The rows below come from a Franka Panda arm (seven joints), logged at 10 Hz.
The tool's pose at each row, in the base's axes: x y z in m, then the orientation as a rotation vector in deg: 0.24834 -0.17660 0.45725 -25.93 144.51 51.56; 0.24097 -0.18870 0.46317 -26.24 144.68 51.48; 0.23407 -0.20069 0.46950 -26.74 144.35 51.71; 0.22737 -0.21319 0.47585 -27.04 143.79 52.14; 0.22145 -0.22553 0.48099 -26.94 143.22 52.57; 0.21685 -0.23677 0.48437 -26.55 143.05 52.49; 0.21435 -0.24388 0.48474 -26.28 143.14 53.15; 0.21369 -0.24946 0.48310 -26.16 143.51 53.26; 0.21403 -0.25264 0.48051 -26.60 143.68 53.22; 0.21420 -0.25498 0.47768 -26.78 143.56 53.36
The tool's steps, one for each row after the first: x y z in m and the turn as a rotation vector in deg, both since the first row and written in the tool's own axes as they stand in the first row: 0.00535 -0.00266 -0.01415 0.02 0.25 -0.14; 0.01008 -0.00523 -0.02838 -0.26 0.18 -0.51; 0.01470 -0.00825 -0.04290 -0.68 -0.14 -0.80; 0.01923 -0.01211 -0.05625 -1.02 -0.62 -0.85; 0.02330 -0.01666 -0.06728 -0.91 -0.92 -0.70; 0.02640 -0.02062 -0.07291 -1.32 -0.84 -0.34; 0.02865 -0.02530 -0.07561 -1.34 -0.55 -0.10; 0.03013 -0.02914 -0.07578 -1.37 -0.24 -0.31; 0.03174 -0.03241 -0.07529 -1.51 -0.26 -0.43
